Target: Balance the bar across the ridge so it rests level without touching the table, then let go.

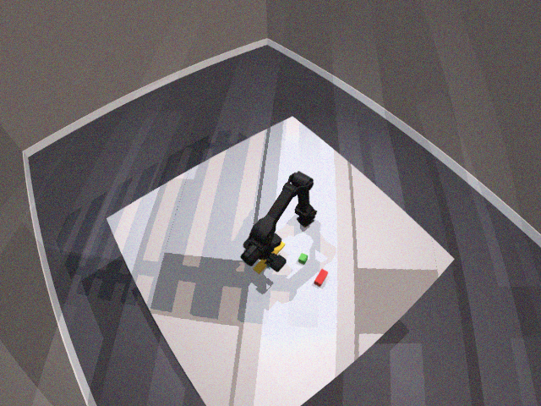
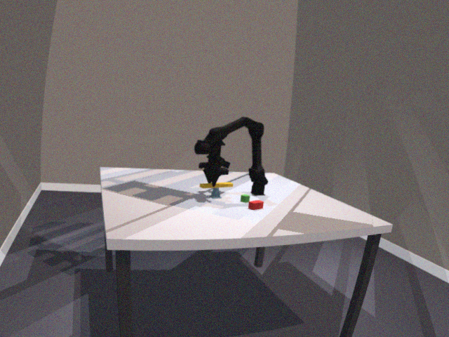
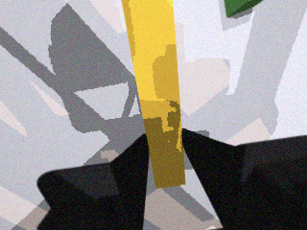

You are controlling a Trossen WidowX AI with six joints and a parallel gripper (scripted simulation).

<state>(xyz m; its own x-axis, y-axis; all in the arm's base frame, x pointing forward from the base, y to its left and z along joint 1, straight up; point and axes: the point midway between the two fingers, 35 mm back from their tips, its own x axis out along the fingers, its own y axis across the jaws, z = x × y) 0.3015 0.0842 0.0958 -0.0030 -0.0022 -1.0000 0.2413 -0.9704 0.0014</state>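
My gripper tip is now 30 mm past the yellow bar and 10 mm to the left of it. The rest, counted from my gripper tip: red block (160 mm behind, 200 mm to the left, 40 mm below); green cube (150 mm behind, 70 mm to the left, 40 mm below).
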